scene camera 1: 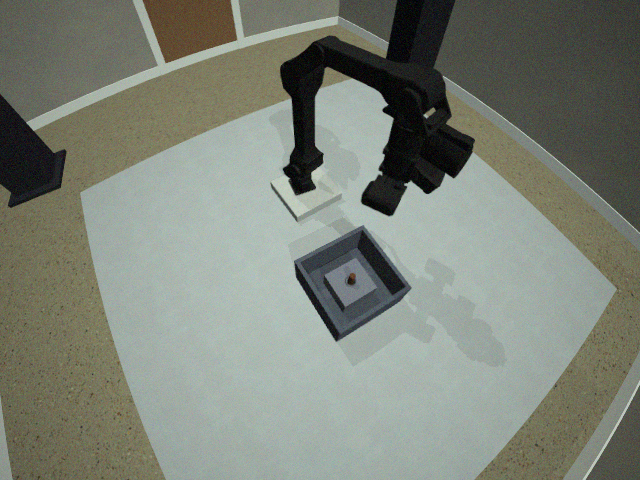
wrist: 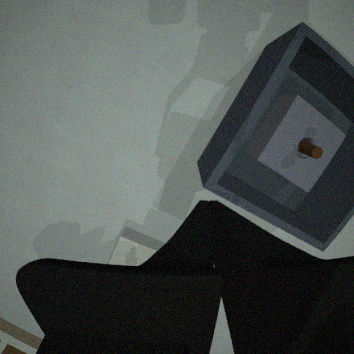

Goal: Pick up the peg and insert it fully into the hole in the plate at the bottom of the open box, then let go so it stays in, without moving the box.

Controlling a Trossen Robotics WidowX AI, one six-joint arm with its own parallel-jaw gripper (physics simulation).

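Frame: origin at the arm's base, x ahead, y left, z up, level; millimetres.
Where they show: gripper, fingertip midpoint: (wrist: pixel 206 209); arm's base, origin of the base link: (scene camera 1: pixel 302 184).
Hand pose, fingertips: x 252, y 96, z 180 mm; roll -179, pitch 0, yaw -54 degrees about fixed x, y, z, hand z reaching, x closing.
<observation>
Each offset is from my fingertips to the top centre of the thing.
The orange-brown peg {83 mm ahead, 109 mm right, 121 mm down} (scene camera 1: pixel 352 279) (wrist: pixel 310 149) stands in the hole of the light grey plate {85 mm ahead, 110 mm right, 148 mm down} (scene camera 1: pixel 361 289) (wrist: pixel 295 120), its upper part showing above the surface. How deep it sits, and whether it is exactly upright, I cannot tell. The plate lies at the bottom of the open dark grey box {85 mm ahead, 110 mm right, 111 mm down} (scene camera 1: pixel 372 316) (wrist: pixel 240 117). My gripper (scene camera 1: pixel 383 196) (wrist: pixel 206 209) is shut with nothing between its fingers. It hangs above and outside the box, apart from the peg, on the arm's side in the scene view.
A flat white base block (scene camera 1: pixel 305 206) (wrist: pixel 125 250) carries the arm behind the box. The box walls rise around the plate on all sides. A dark pillar (scene camera 1: pixel 421 36) stands at the back, and another dark post (scene camera 1: pixel 25 160) at the left.
</observation>
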